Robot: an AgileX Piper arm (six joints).
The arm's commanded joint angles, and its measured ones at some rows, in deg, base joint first. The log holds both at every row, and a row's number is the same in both.
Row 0, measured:
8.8 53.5 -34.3 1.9 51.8 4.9
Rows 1 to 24, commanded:
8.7 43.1 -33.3 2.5 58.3 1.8
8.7 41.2 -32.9 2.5 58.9 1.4
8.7 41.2 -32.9 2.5 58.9 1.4
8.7 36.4 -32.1 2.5 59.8 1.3
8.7 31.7 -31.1 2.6 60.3 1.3
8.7 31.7 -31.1 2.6 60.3 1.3
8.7 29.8 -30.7 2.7 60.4 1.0
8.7 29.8 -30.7 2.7 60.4 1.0
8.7 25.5 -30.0 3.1 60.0 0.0
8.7 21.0 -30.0 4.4 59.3 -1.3
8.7 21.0 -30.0 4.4 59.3 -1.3
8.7 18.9 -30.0 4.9 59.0 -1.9
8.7 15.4 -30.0 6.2 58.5 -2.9
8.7 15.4 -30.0 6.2 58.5 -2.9
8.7 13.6 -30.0 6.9 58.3 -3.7
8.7 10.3 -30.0 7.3 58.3 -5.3
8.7 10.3 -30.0 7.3 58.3 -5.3
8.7 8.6 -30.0 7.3 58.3 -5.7
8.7 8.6 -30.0 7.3 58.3 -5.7
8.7 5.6 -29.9 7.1 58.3 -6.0
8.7 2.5 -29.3 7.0 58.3 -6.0
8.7 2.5 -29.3 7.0 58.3 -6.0
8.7 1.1 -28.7 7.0 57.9 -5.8
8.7 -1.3 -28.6 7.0 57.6 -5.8
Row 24, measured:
8.8 2.0 -29.0 7.0 58.5 -5.2
